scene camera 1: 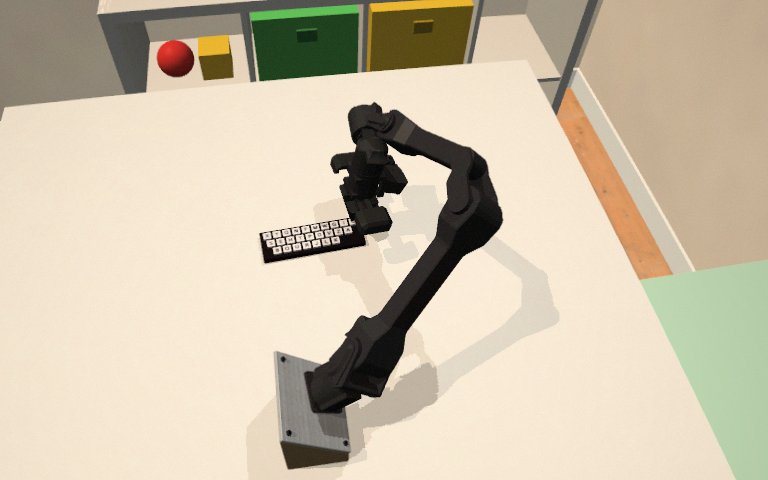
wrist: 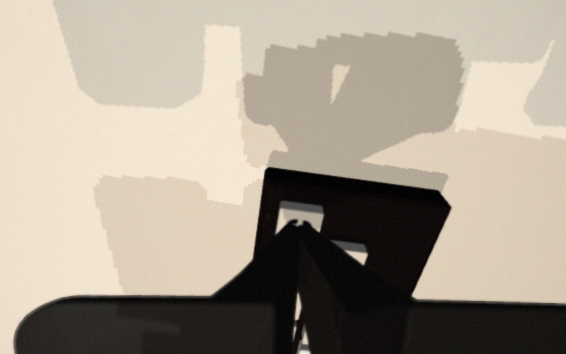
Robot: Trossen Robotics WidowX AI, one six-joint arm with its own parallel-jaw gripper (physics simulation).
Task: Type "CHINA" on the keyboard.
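Pixels of known places: gripper, fingertip midpoint: [scene camera 1: 352, 219] [wrist: 296, 237]; arm's base, origin of the base link: [scene camera 1: 322, 392].
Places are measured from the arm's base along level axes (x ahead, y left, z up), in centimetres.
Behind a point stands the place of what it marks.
The black keyboard [scene camera 1: 357, 240] @(x 32.1, y -13.4, z -6.8 cm) [wrist: 390, 215] @(x 33.3, y -14.2, z -6.8 cm) with white keys lies flat on the table, with three rows of letters. Its right end is partly hidden by my gripper in the scene view. My gripper [scene camera 1: 353, 219] @(x 36.6, y -13.5, z -5.8 cm) [wrist: 296, 237] @(x 36.6, y -13.5, z -5.8 cm) is shut and empty, pointing down at this end. In the wrist view its tips overlap the end key [wrist: 311, 214] @(x 36.2, y -14.2, z -6.3 cm) of the top row; that key's letter is hidden, and I cannot tell whether it is pressed. Another key [wrist: 356, 254] @(x 34.3, y -12.7, z -6.3 cm) of the middle row shows partly beside the right finger, its letter hidden too.
The arm's metal base plate [scene camera 1: 311, 421] @(x -4.9, y 2.6, z 2.1 cm) stands at the front of the table [scene camera 1: 141, 339] @(x 20.3, y 28.9, z -8.1 cm). Behind the table, a shelf unit [scene camera 1: 249, 48] holds a red ball [scene camera 1: 175, 58], a yellow block [scene camera 1: 215, 58], a green drawer [scene camera 1: 305, 53] and a yellow drawer [scene camera 1: 420, 48].
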